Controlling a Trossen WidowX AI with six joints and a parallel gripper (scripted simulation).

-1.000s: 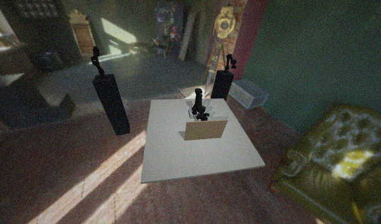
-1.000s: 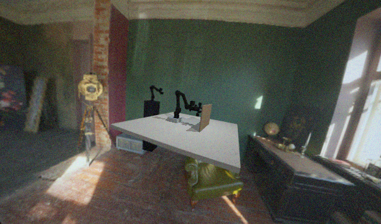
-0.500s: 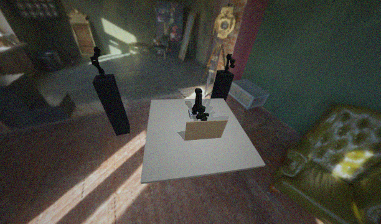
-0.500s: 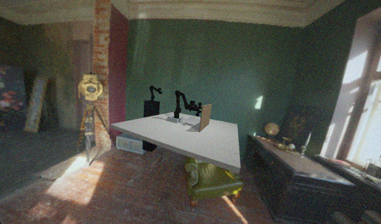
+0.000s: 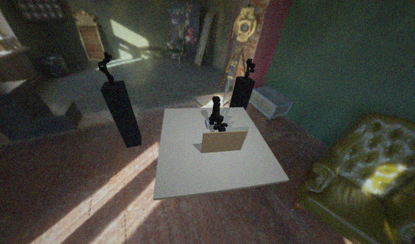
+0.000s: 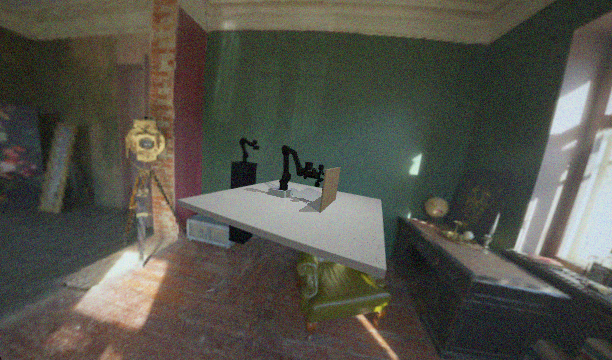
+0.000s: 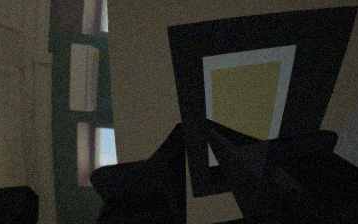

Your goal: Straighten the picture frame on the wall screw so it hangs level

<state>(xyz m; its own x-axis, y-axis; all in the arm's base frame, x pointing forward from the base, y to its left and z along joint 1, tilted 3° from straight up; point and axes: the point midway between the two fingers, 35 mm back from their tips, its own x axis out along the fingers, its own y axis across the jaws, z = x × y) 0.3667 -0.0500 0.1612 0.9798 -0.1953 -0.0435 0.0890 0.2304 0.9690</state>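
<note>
Now: the picture frame 1 cm to the right of my gripper tip and 5 cm below it. Also, from my gripper tip: tan wall panel (2 cm ahead, 7 cm below).
</note>
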